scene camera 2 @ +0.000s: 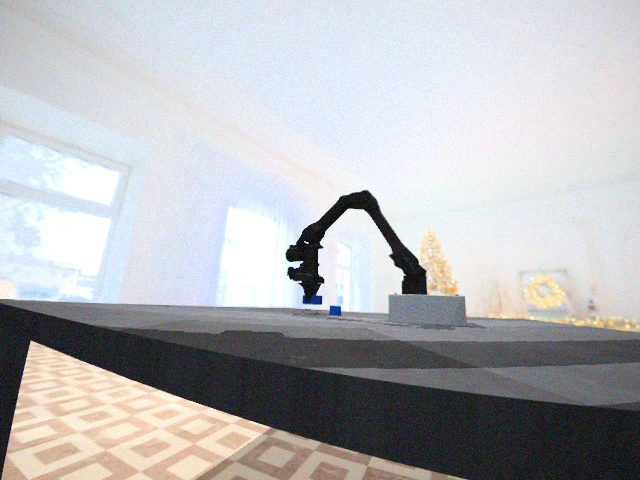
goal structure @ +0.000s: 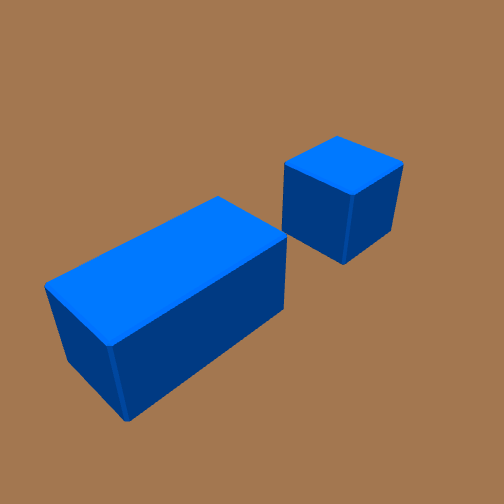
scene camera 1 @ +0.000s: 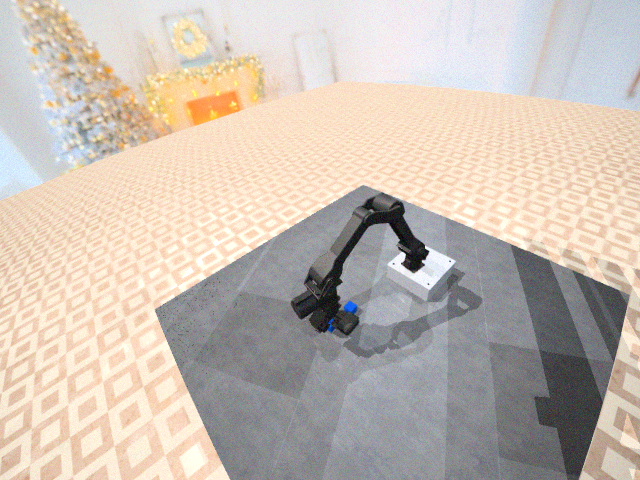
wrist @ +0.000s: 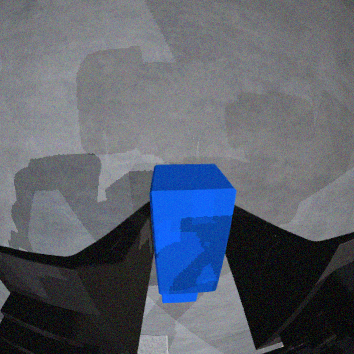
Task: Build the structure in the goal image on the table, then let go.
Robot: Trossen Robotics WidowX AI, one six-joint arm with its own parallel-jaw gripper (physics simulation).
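Places are measured from the arm's base along level axes (x ahead, y left, z up), in metres.
Pixels of known places: gripper, fingertip midpoint: (scene camera 2: pixel 309 302) (scene camera 1: pixel 331 324) (wrist: pixel 185 207); arm's base, origin of the base link: (scene camera 2: pixel 415 296) (scene camera 1: pixel 412 264).
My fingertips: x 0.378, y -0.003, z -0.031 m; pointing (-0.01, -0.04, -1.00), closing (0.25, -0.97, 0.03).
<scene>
Ahead of a thing's pixels: the offset from my fingertips to its top centre. Level surfaces: height alone.
A long blue block {dx -0.010, dy -0.002, dz +0.027 m} (scene camera 1: pixel 331 325) (scene camera 2: pixel 317 299) (wrist: pixel 192 240) is held level between the black fingers of my gripper (scene camera 1: pixel 333 326) (scene camera 2: pixel 310 300) (wrist: pixel 185 207), which is shut on it and points down. The block hangs a little above the table, its underside slightly higher than the top of a small blue cube in scene camera 2. The small blue cube {dx -0.096, dy -0.023, dz -0.007 m} (scene camera 1: pixel 350 306) (scene camera 2: pixel 334 310) (wrist: pixel 179 298) sits on the table, on the arm-base side of the held block. In the wrist view the held block hides most of the cube. In scene camera 1 the fingers hide part of the held block.
The arm's pale base box (scene camera 1: pixel 428 289) (scene camera 2: pixel 427 310) stands on the dark grey table {dz -0.040 m} (scene camera 1: pixel 392 413) (scene camera 2: pixel 361 330), beyond the small cube from the gripper. The arm arches over between base and gripper. Shadows of the arm fall across the table.
</scene>
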